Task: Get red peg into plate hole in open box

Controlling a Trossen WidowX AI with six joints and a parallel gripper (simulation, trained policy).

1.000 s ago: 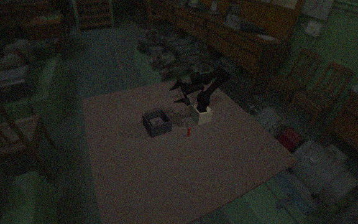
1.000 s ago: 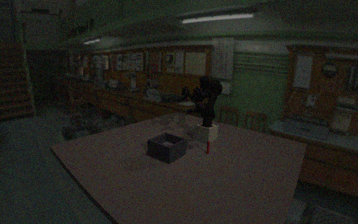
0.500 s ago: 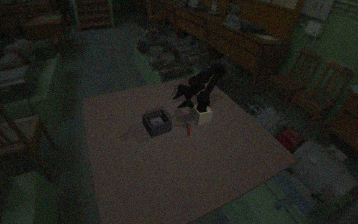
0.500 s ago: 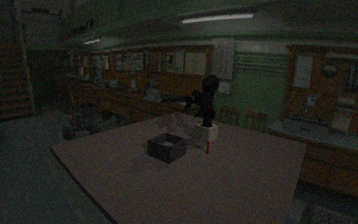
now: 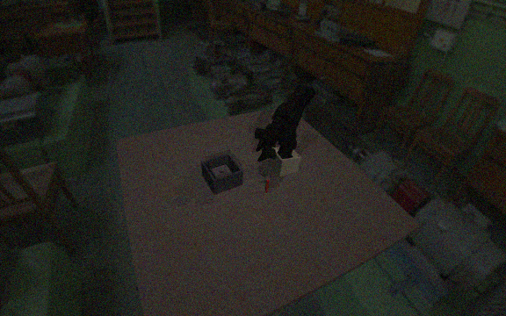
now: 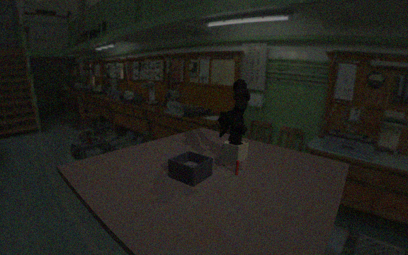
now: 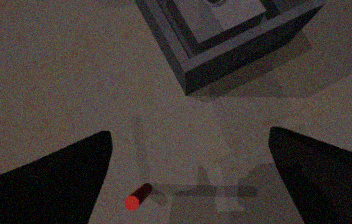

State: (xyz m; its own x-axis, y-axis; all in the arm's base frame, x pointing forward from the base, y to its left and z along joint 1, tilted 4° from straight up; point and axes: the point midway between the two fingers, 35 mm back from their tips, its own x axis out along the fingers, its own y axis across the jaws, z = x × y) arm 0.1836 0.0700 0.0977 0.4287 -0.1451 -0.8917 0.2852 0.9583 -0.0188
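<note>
My gripper tip is now 4 cm past the red peg, 7 cm to the right of it and 15 cm above it. The rest, counted from my gripper tip: pale plate: 15 cm ahead, 8 cm to the right, 14 cm below; then dark box: 15 cm ahead, 8 cm to the right, 16 cm below.
</note>
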